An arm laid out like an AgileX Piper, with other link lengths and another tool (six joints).
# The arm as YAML. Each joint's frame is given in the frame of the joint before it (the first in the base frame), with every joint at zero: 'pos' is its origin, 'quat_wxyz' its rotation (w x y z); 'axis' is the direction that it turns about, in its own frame. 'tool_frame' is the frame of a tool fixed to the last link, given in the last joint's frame.
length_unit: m
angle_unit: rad
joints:
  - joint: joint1
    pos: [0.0, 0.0, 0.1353]
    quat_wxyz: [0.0, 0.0, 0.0, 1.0]
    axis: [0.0, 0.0, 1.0]
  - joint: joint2
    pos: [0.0, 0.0, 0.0]
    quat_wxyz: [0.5, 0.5, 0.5, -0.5]
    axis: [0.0, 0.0, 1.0]
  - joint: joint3
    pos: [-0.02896, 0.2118, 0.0]
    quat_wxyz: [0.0, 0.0, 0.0, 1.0]
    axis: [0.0, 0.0, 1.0]
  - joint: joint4
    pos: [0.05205, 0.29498, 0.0]
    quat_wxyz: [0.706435, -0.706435, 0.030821, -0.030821]
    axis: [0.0, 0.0, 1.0]
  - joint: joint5
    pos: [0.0, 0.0, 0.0]
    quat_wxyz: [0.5, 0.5, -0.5, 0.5]
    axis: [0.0, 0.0, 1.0]
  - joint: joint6
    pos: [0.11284, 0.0, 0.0]
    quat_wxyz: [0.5, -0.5, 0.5, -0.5]
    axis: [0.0, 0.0, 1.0]
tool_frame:
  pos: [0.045, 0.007, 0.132]
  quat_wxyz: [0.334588, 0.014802, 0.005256, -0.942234]
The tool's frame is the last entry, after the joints.
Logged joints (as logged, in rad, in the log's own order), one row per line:
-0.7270 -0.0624 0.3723 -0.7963 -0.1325 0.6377
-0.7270 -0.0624 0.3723 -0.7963 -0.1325 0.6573
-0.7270 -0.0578 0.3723 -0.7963 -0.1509 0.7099
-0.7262 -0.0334 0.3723 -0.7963 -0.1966 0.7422
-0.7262 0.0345 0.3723 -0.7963 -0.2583 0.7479
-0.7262 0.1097 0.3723 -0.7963 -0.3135 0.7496
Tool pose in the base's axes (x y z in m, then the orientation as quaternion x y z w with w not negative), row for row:
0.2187 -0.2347 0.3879 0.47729 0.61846 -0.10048 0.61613
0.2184 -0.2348 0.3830 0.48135 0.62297 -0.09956 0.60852
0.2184 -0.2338 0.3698 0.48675 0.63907 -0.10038 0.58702
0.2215 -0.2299 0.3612 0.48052 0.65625 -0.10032 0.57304
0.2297 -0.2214 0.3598 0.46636 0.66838 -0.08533 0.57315
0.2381 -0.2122 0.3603 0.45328 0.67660 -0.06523 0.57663
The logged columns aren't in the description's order. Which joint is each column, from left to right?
Columns, left to right: joint3, joint4, joint2, joint1, joint6, joint5.
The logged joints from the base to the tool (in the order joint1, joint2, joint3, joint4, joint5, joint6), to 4 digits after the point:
-0.7963 0.3723 -0.7270 -0.0624 0.6377 -0.1325
-0.7963 0.3723 -0.7270 -0.0624 0.6573 -0.1325
-0.7963 0.3723 -0.7270 -0.0578 0.7099 -0.1509
-0.7963 0.3723 -0.7262 -0.0334 0.7422 -0.1966
-0.7963 0.3723 -0.7262 0.0345 0.7479 -0.2583
-0.7963 0.3723 -0.7262 0.1097 0.7496 -0.3135

